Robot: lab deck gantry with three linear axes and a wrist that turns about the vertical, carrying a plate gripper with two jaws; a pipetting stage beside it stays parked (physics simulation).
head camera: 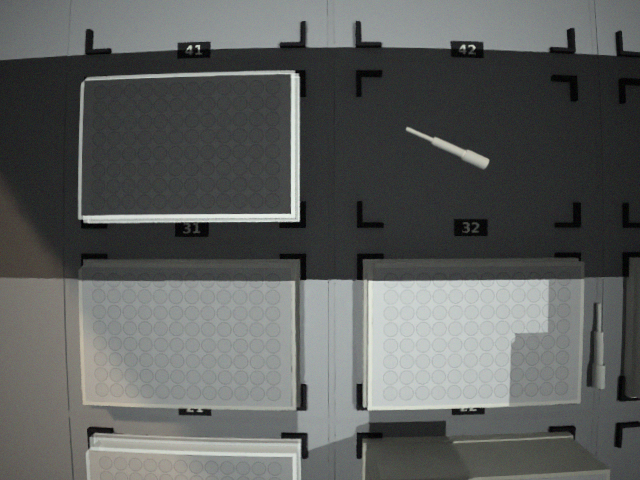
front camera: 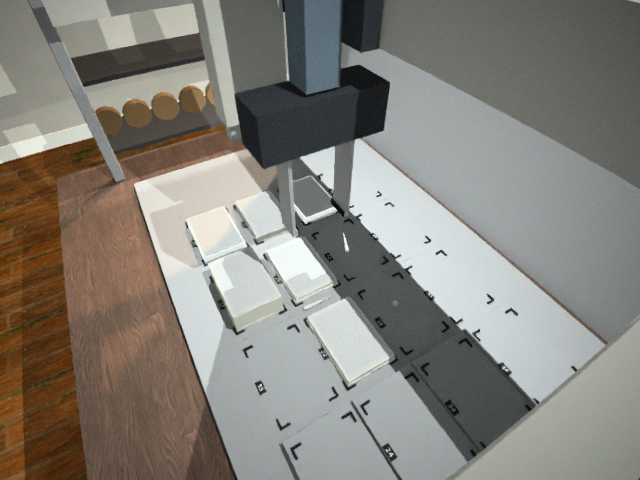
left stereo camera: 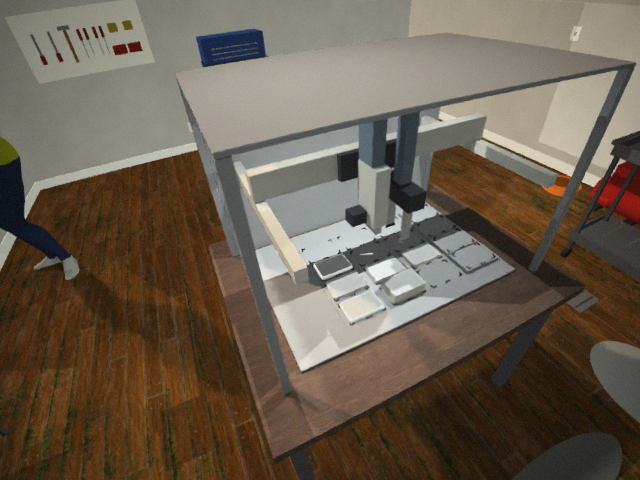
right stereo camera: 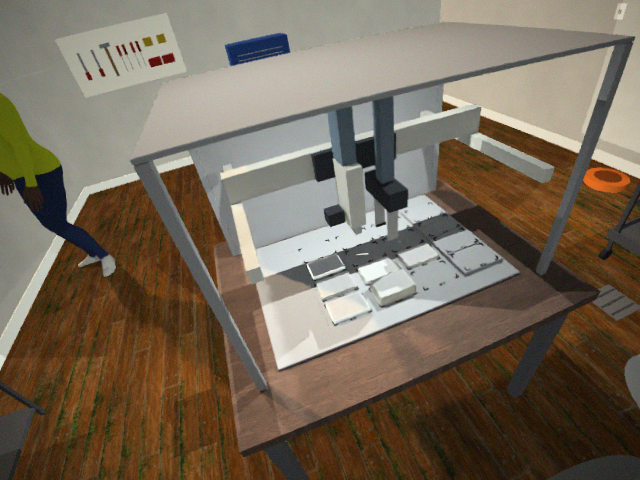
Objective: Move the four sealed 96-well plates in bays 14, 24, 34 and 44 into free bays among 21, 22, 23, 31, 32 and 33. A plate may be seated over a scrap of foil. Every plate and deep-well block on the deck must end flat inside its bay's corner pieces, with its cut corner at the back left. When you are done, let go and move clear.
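Places are measured from the robot's base along level axes (x left, y back, z up), in millimetres.
Pixels of known places: gripper, fingertip midpoint: (front camera: 315, 218) (left stereo camera: 396, 231) (right stereo camera: 386, 231); robot's base at its link origin: (front camera: 187, 223) (left stereo camera: 351, 324) (right stereo camera: 334, 324).
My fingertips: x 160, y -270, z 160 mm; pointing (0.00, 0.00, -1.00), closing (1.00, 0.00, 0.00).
For each thing: its top centre in the pictures, then the offset to it from my fingertips. "*": a spot on its surface instead.
- bay 31 at a spot on its surface: (head camera: 186, 149) (front camera: 307, 196) (left stereo camera: 333, 265) * dx +94, dy +205, dz -145 mm
- bay 21 at a spot on its surface: (head camera: 186, 335) (front camera: 264, 212) * dx -9, dy +205, dz -145 mm
- bay 22 at a spot on its surface: (head camera: 444, 341) (front camera: 294, 258) * dx -12, dy +62, dz -145 mm
- bay 23 at a spot on its surface: (front camera: 349, 338) (left stereo camera: 422, 253) * dx -13, dy -126, dz -145 mm
- further plate at its top centre: (front camera: 214, 230) (right stereo camera: 347, 305) (left stereo camera: 361, 304) dx -117, dy +206, dz -146 mm
- deep-well block at its top centre: (front camera: 243, 279) (right stereo camera: 392, 282) (left stereo camera: 403, 281) dx -117, dy +42, dz -118 mm
- white pipette tip at a spot on its surface: (head camera: 447, 147) (front camera: 344, 241) * dx +97, dy +57, dz -155 mm
- small grey disc at its top centre: (front camera: 395, 302) dx +96, dy -105, dz -156 mm
Sealed plates lie in bay 31 (front camera: 315, 198) (head camera: 186, 149) (left stereo camera: 333, 267), bay 21 (front camera: 261, 215) (head camera: 186, 335), bay 22 (front camera: 301, 268) (head camera: 444, 341) and bay 23 (front camera: 349, 338) (left stereo camera: 421, 254). They look flat inside their corner pieces; their cut corners are too small to tell. A further plate (front camera: 214, 232) (head camera: 191, 467) is in bay 11, and a deep-well block (front camera: 245, 286) (left stereo camera: 404, 287) in bay 12. No plate shows in the visible part of bay 24 or the bays behind it. My gripper (front camera: 317, 223) (left stereo camera: 397, 232) (right stereo camera: 386, 230) is open and empty, hanging above the deck; its jaws do not show in the head view.
A white pipette tip (front camera: 345, 242) (head camera: 447, 147) lies in bay 32. Another tip (front camera: 316, 303) (head camera: 598, 346) lies between bays 22 and 23. A small grey disc (front camera: 394, 303) lies in bay 33. The pale pipetting stage (left stereo camera: 374, 196) (right stereo camera: 350, 196) hangs beside the gripper. Frame posts surround the deck.
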